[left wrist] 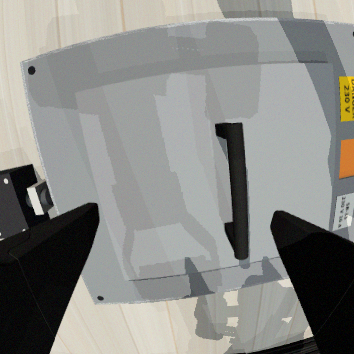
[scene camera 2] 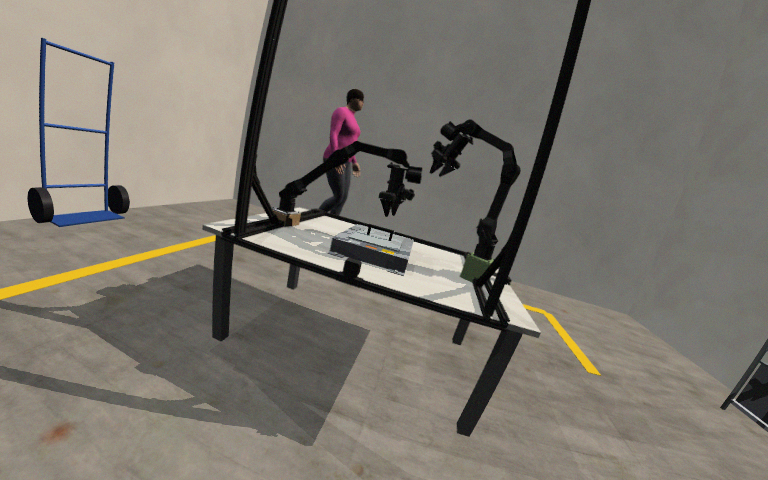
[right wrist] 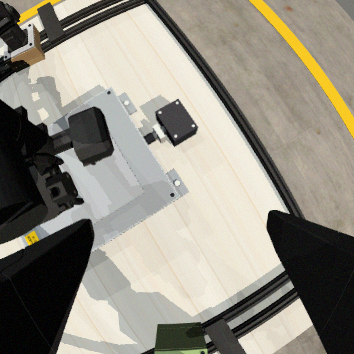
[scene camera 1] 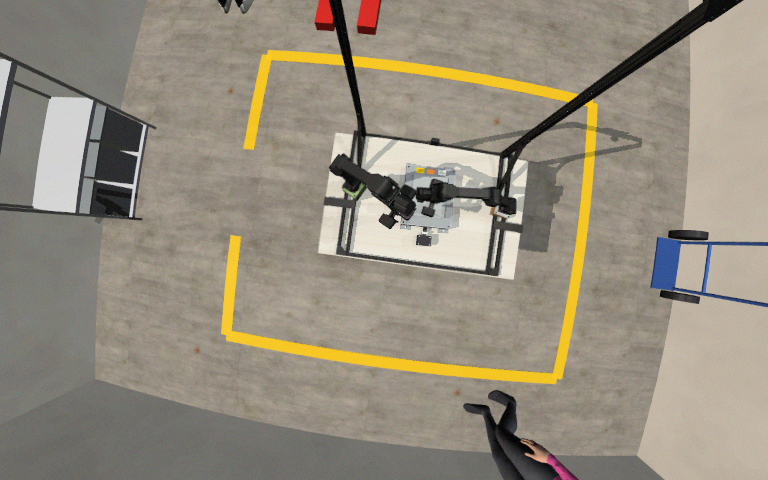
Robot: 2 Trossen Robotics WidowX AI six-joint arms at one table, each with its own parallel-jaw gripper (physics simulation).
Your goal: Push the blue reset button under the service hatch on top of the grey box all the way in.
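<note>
The grey box (scene camera 2: 368, 255) (left wrist: 55, 125) (right wrist: 132, 145) stands on the table. Its service hatch (left wrist: 285, 125) (right wrist: 117, 187) lies flat and closed on top, with a black bar handle (left wrist: 238, 190) upright on it. The blue reset button does not show in any view. My left gripper (scene camera 2: 390, 213) (left wrist: 187, 216) is open and empty, pointing down above the box; in the left wrist view the handle appears between its fingertips, well below them. My right gripper (scene camera 2: 438, 172) (right wrist: 180, 224) is open and empty, higher up and off to the right of the box in scene camera 2.
A small black box (scene camera 1: 423, 240) (left wrist: 14, 200) (right wrist: 176, 122) with a connector sits beside the grey box. A green block (scene camera 2: 476, 267) (right wrist: 180, 339) is at the right arm's base. Black frame rails (right wrist: 225, 95) edge the table. A person in pink (scene camera 2: 344, 127) stands beyond the table.
</note>
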